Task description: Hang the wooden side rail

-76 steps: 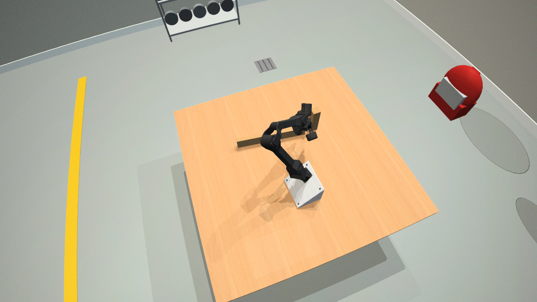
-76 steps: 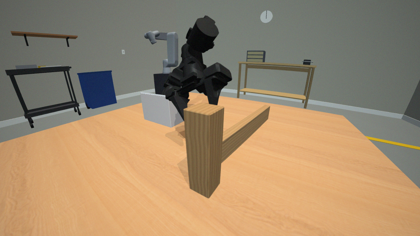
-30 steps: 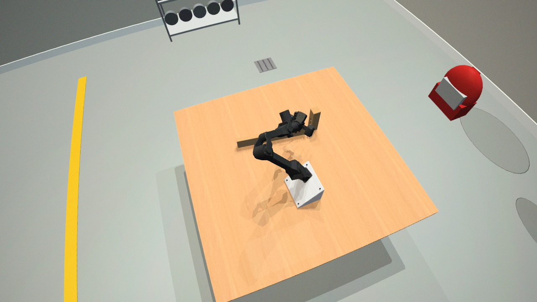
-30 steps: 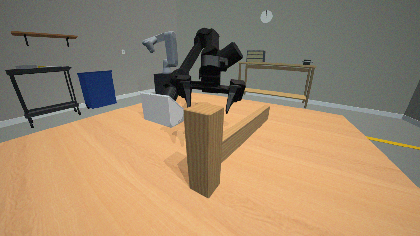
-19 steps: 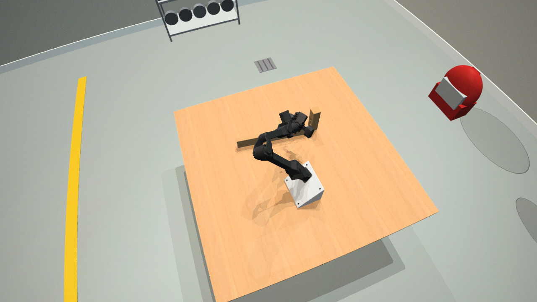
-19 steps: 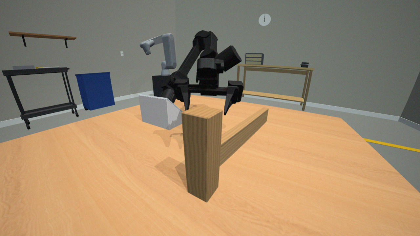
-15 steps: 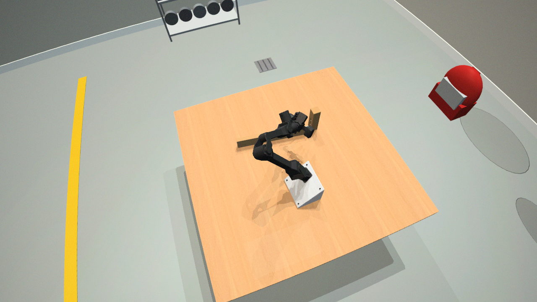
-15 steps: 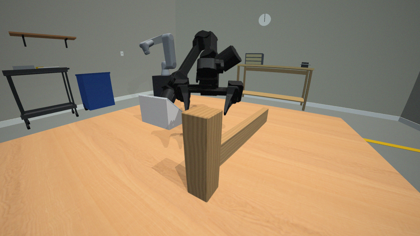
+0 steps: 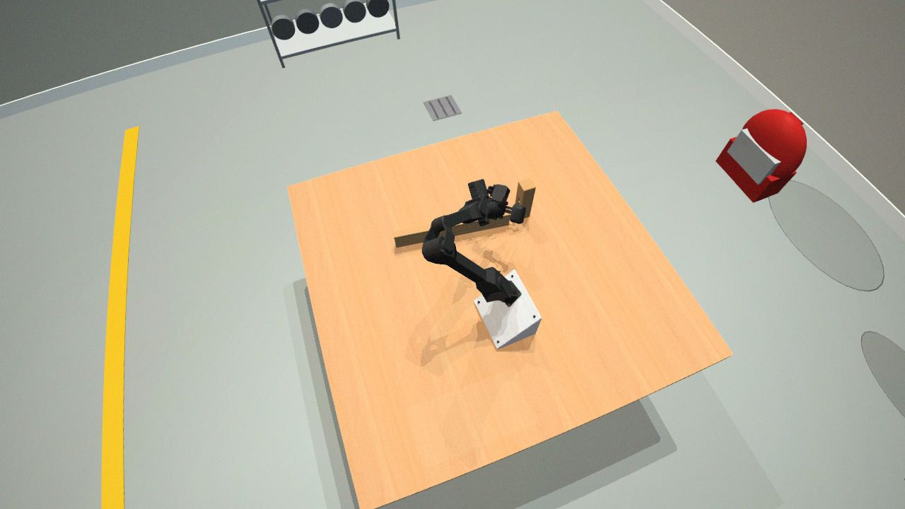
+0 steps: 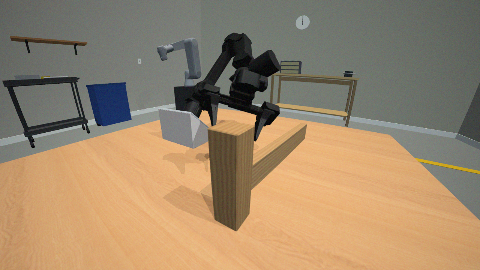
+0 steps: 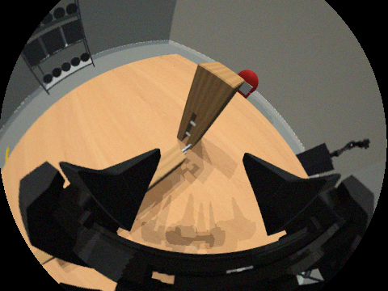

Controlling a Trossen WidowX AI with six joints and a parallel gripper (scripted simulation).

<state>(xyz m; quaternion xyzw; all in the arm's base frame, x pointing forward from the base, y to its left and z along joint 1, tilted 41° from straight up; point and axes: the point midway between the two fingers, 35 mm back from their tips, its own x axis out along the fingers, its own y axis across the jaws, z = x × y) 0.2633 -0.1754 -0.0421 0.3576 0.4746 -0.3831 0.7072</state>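
Now: the headboard post 30 mm ahead of my gripper tip, 80 mm to the right of it and 40 mm below it.
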